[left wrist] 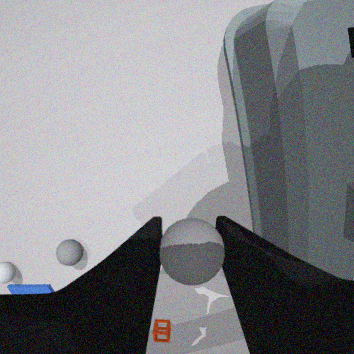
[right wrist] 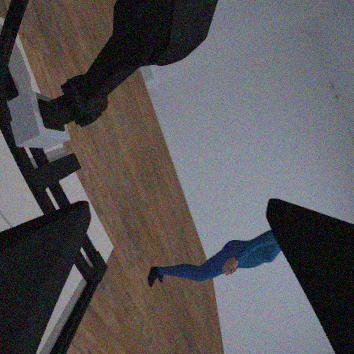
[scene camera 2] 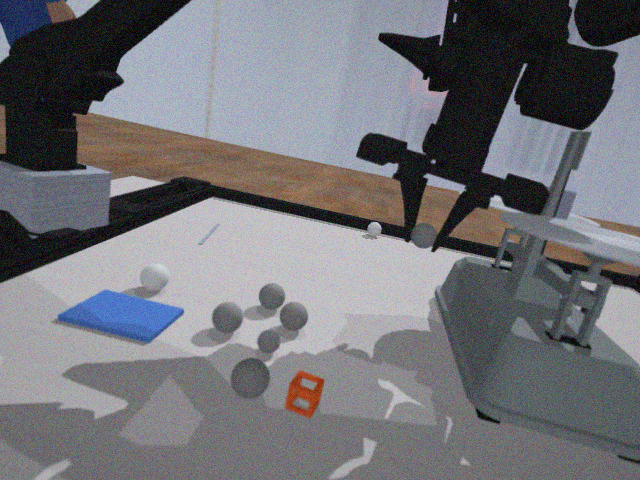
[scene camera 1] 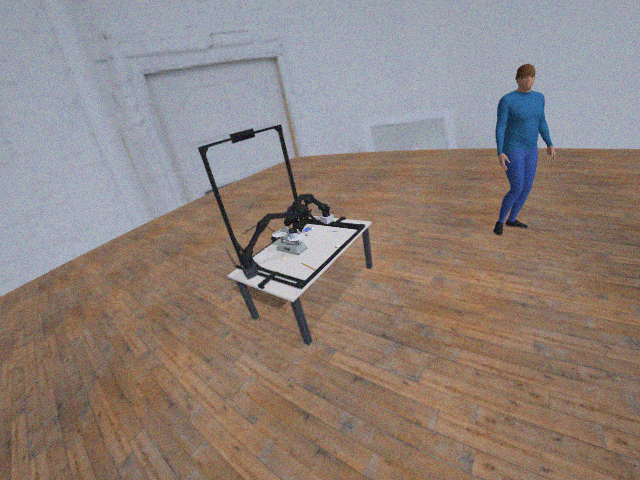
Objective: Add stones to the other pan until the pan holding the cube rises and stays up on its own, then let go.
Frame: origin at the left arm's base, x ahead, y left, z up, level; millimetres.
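Seen in the pictures: left gripper, fingertip midpoint: (left wrist: pixel 188 224) (scene camera 2: pixel 419 246); right gripper, fingertip midpoint: (right wrist: pixel 179 208) (scene camera 1: pixel 312 204); left arm's base, link origin: (right wrist: pixel 50 115) (scene camera 2: pixel 41 163) (scene camera 1: pixel 326 215); right arm's base, link origin: (scene camera 1: pixel 248 266).
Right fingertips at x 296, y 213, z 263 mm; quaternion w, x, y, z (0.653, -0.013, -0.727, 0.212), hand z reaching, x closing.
Pixels of each thing's top centre, then the offset from my right fingertips to it. "*": a spot on its surface instead.
- grey stone, top centre: (left wrist: pixel 191 274) (scene camera 2: pixel 427 223) dx +131, dy -109, dz -235 mm
- pale block, top centre: (scene camera 2: pixel 560 189) dx +252, dy -33, dz -175 mm
- post, surface spot: (scene camera 2: pixel 563 175) * dx +239, dy -112, dz -159 mm
- large stone, top centre: (scene camera 2: pixel 253 361) dx +58, dy -330, dz -323 mm
- small stone, top centre: (scene camera 2: pixel 270 331) dx +42, dy -269, dz -331 mm
- orange open-frame cube, top centre: (scene camera 2: pixel 307 381) (left wrist: pixel 160 337) dx +97, dy -317, dz -331 mm
- blue pad, top centre: (scene camera 2: pixel 125 311) (left wrist: pixel 35 301) dx -86, dy -298, dz -346 mm
- small white ball, top centre: (scene camera 2: pixel 376 222) dx +5, dy +246, dz -323 mm
My left gripper (scene camera 2: pixel 422 244) (left wrist: pixel 188 224) is shut on a grey stone (scene camera 2: pixel 423 235) (left wrist: pixel 192 251), above the table beside the scale's base (scene camera 2: pixel 558 382) (left wrist: pixel 315 110). The near pan (scene camera 2: pixel 604 241) is to the right of it. A pale block (scene camera 2: pixel 567 203) shows partly behind the post (scene camera 2: pixel 563 175); whether it is the cube and which pan bears it I cannot tell. Several loose grey stones, among them one large stone (scene camera 2: pixel 250 377) and one small stone (scene camera 2: pixel 268 341), lie on the table. My right gripper (right wrist: pixel 179 208) is open and empty, high up; one finger shows in scene camera 2.
An orange open-frame cube (scene camera 2: pixel 305 393) (left wrist: pixel 162 330) stands near the large stone. A blue pad (scene camera 2: pixel 121 314) (left wrist: pixel 30 288) lies by a white ball (scene camera 2: pixel 154 277) (left wrist: pixel 6 272). A small white ball (scene camera 2: pixel 374 228) lies further back. A person (scene camera 1: pixel 522 118) (right wrist: pixel 190 271) stands away from the table.
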